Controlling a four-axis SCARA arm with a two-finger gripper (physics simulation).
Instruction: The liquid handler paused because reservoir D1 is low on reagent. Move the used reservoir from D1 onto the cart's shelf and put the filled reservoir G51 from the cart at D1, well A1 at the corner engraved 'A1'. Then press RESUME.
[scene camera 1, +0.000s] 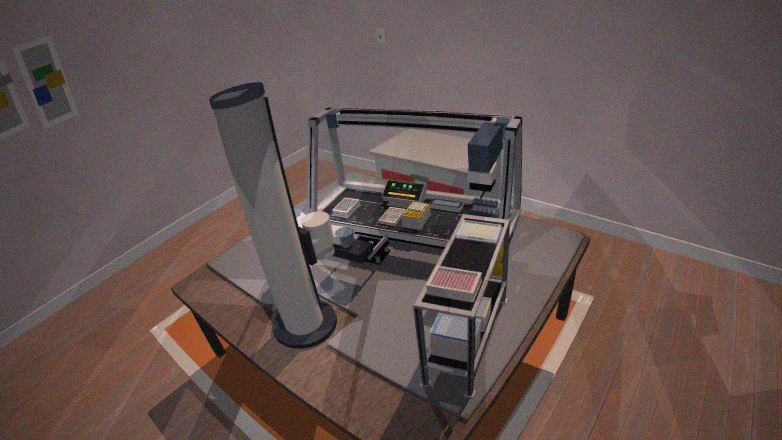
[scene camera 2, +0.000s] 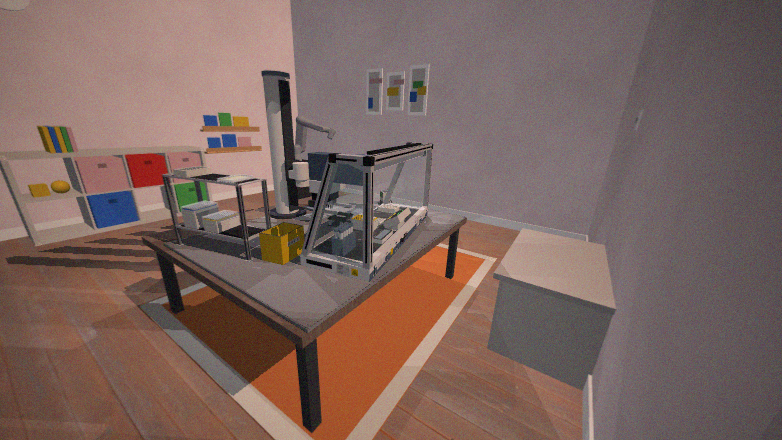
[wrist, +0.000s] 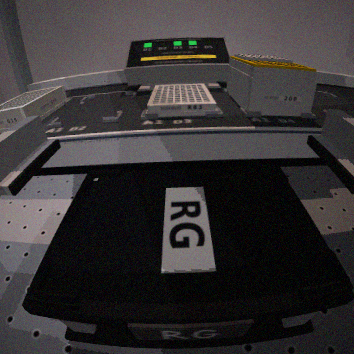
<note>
My gripper (scene camera 1: 369, 233) carries nothing. I also see a pale plate (scene camera 1: 469, 230) and a yellow bin (scene camera 2: 279, 244).
My gripper shows as well in the wrist view (wrist: 179, 122). The wrist view misses the pale plate: it is out of frame.
</note>
